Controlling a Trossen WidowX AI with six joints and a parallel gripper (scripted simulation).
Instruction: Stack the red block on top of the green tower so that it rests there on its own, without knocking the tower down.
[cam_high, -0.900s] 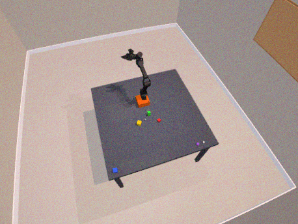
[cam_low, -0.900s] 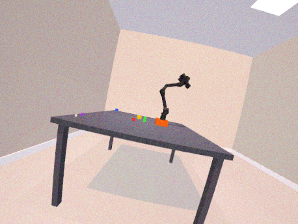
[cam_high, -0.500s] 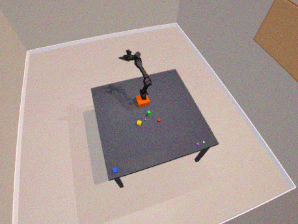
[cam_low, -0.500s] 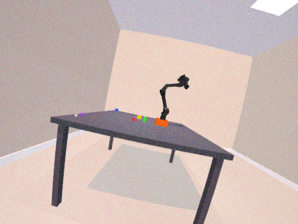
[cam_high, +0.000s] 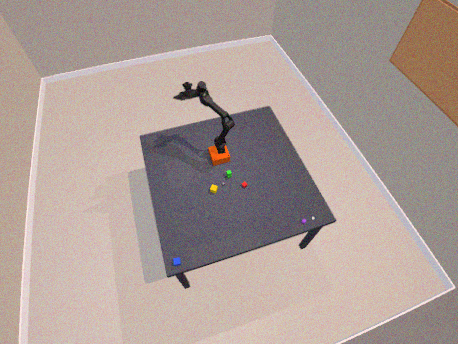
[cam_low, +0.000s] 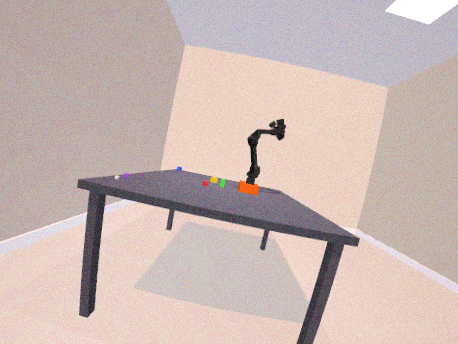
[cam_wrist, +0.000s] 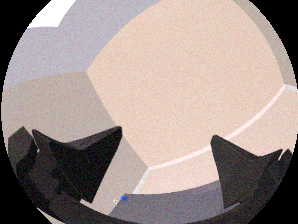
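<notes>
My gripper tip is 46 cm short of the small red block, 42 cm to the right of it and 59 cm above it. From my gripper tip the other things lie so: blue block (96 cm ahead, 18 cm to the right, 58 cm below); tiny grey piece (41 cm ahead, 26 cm to the left, 59 cm below); yellow block (45 cm ahead, 17 cm to the left, 58 cm below).
</notes>
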